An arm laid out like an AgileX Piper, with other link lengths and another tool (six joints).
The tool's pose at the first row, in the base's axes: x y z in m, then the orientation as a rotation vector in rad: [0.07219, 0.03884, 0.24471, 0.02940, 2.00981, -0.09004]
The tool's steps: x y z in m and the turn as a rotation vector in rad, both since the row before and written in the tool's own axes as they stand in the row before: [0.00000, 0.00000, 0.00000, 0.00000, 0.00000, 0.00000]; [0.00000, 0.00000, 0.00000, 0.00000, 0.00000, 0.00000]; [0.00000, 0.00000, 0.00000, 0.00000, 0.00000, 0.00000]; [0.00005, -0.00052, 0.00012, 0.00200, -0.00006, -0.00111]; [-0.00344, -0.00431, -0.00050, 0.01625, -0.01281, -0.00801]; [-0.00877, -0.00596, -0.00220, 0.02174, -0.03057, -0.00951]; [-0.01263, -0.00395, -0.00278, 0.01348, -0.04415, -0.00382]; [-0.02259, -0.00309, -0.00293, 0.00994, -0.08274, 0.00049]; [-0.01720, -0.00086, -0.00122, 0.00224, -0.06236, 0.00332]
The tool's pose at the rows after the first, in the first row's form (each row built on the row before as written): [0.07219, 0.03884, 0.24471, 0.02940, 2.00981, -0.09004]; [0.07219, 0.03884, 0.24471, 0.02940, 2.00981, -0.09004]; [0.07219, 0.03884, 0.24471, 0.02940, 2.00981, -0.09004]; [0.07225, 0.03831, 0.24464, 0.02956, 2.00970, -0.09276]; [0.07300, 0.03413, 0.24819, 0.03121, 1.99642, -0.11413]; [0.07421, 0.02867, 0.25746, 0.03375, 1.96500, -0.14165]; [0.07621, 0.02561, 0.27048, 0.03540, 1.92018, -0.15691]; [0.08103, 0.02409, 0.29290, 0.03551, 1.83688, -0.16516]; [0.08441, 0.02446, 0.30983, 0.03461, 1.77436, -0.16428]
